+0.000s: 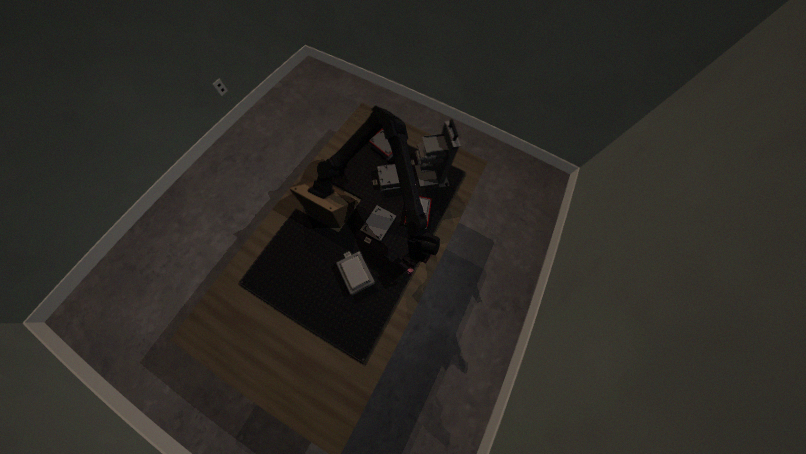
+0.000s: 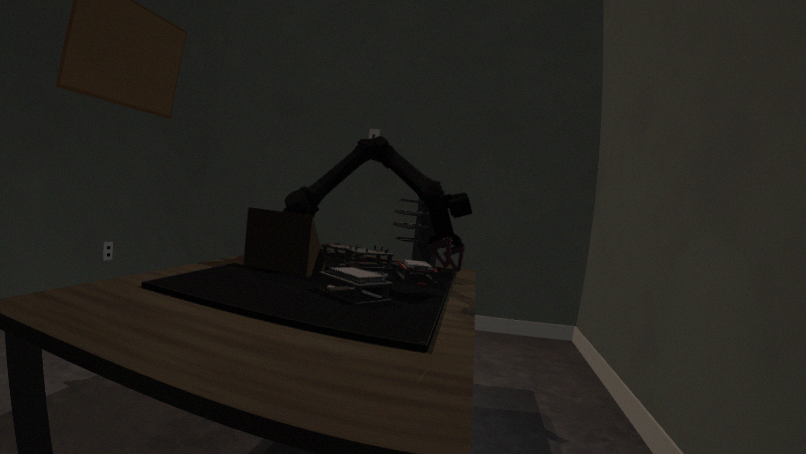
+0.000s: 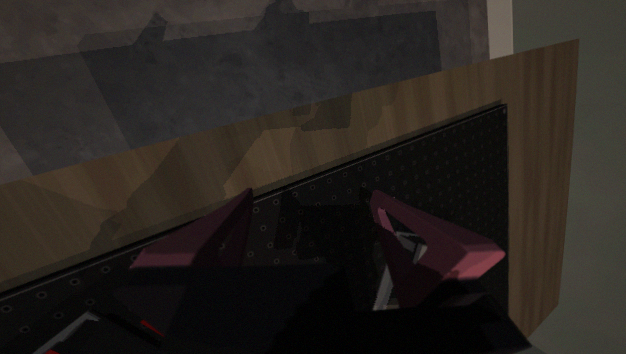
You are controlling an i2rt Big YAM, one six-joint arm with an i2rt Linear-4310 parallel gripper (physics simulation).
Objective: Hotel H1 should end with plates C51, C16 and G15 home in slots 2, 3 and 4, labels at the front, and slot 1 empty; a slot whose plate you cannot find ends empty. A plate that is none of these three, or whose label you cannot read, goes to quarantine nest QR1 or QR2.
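Frame: origin at the arm's base, x back, y left, z down, level; metres.
Seen in the pictures: gripper, fingertip midpoint: [image 1: 417,269] [image 2: 452,269] [image 3: 314,194]; arm's base, origin of the base link: [image 1: 321,192] [image 2: 281,234].
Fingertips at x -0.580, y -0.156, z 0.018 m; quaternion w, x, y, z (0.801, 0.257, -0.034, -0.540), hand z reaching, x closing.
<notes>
Offsets run from my fingertips to a thing's middle. "spot": to the spot under its first point. Level surfaces: height alone.
My gripper [image 1: 410,270] [image 2: 448,254] [image 3: 314,194] is open with nothing between its pink fingers, low over the black board near its front edge. Hotel H1 @[dx +0.126, dy +0.556, dz -0.095 m] [image 1: 450,160] [image 2: 421,248] is a grey tower with several shelves at the far end; whether its slots hold plates is too dark to tell. A whitish plate @[dx +0.259, dy -0.122, dz +0.031 m] [image 1: 355,272] [image 2: 355,274] lies on a raised pale stand near the board's middle. A white piece @[dx +0.109, dy +0.297, dz +0.041 m] [image 2: 417,263] lies on a red-edged nest @[spot: dx +0.053, dy +0.348, dz +0.088 m] [image 1: 430,209], partly hidden by the arm. Another red-edged nest @[dx +0.447, dy +0.621, dz +0.065 m] [image 1: 382,143] is farther back. No plate label is readable.
A flat pale nest @[dx +0.272, dy +0.158, dz +0.079 m] [image 1: 378,222] with corner marks lies beside the wooden arm base [image 1: 321,205] [image 2: 279,239]. Another raised pale stand [image 1: 388,176] is behind it. The black board @[dz +0.088 m] [image 1: 315,304] [image 2: 253,298] [image 3: 465,165] lies on the wooden table @[dz +0.101 m] [image 1: 270,349] [image 2: 282,360] [image 3: 537,150].
</notes>
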